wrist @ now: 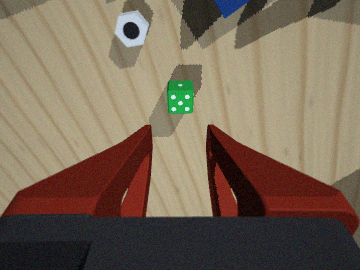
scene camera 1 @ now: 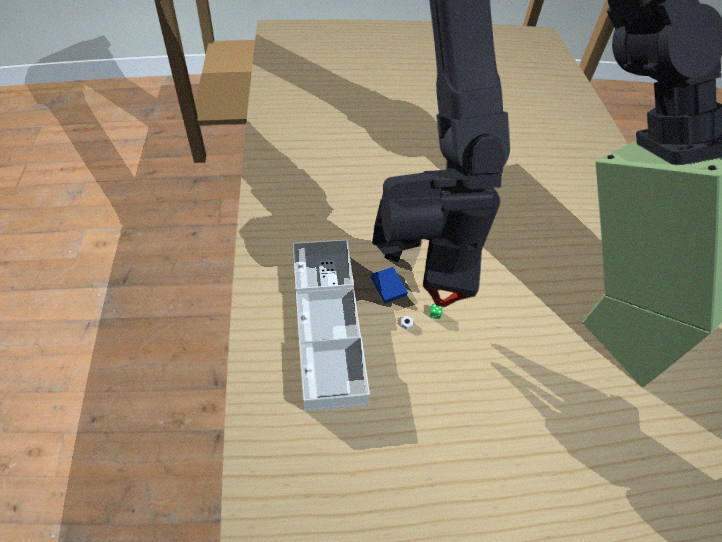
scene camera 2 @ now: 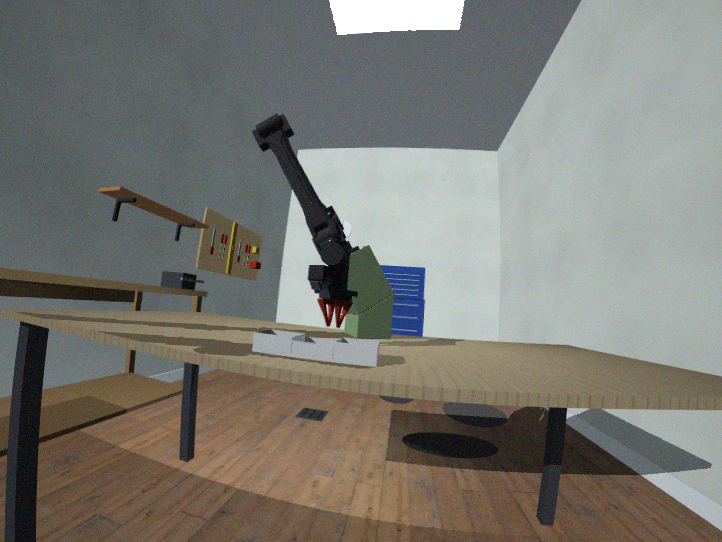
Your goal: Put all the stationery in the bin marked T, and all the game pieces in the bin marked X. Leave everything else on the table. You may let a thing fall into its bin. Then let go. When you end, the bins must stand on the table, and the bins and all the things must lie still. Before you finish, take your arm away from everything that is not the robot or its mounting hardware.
Path:
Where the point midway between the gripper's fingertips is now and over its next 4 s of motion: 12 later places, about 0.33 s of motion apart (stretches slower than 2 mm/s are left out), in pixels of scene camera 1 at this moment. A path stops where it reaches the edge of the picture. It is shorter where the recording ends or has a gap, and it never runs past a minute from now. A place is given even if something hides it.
My gripper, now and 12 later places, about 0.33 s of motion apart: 441,296; 438,307; 434,313; 436,312; 440,305; 441,295; 442,291; 433,289; 393,276; 356,264; 325,252; 333,255; 327,253

